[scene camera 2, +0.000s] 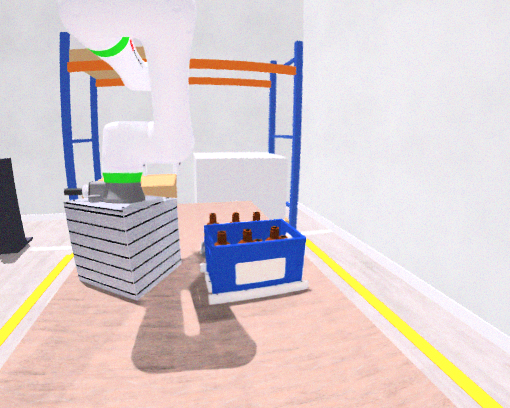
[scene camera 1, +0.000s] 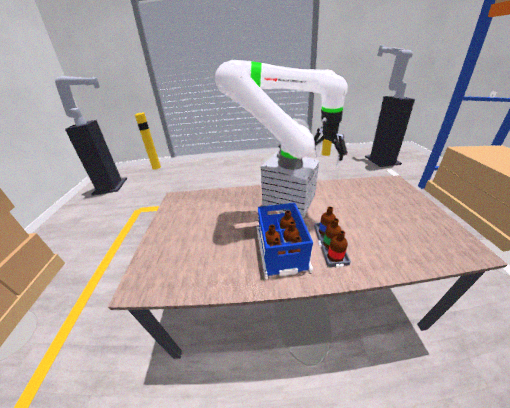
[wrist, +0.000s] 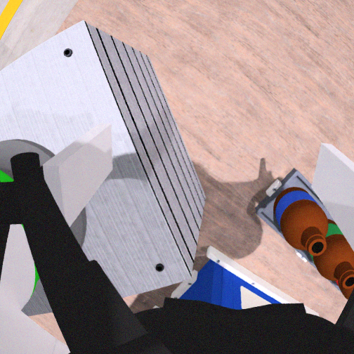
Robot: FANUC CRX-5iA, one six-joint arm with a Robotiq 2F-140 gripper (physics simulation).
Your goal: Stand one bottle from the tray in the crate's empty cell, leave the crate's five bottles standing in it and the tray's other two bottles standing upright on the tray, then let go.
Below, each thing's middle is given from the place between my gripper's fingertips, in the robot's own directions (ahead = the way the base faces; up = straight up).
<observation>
I see the blue-label bottle [wrist: 303, 223] 190 mm ahead of my hand, 60 mm to the right of it and 230 mm below it.
</observation>
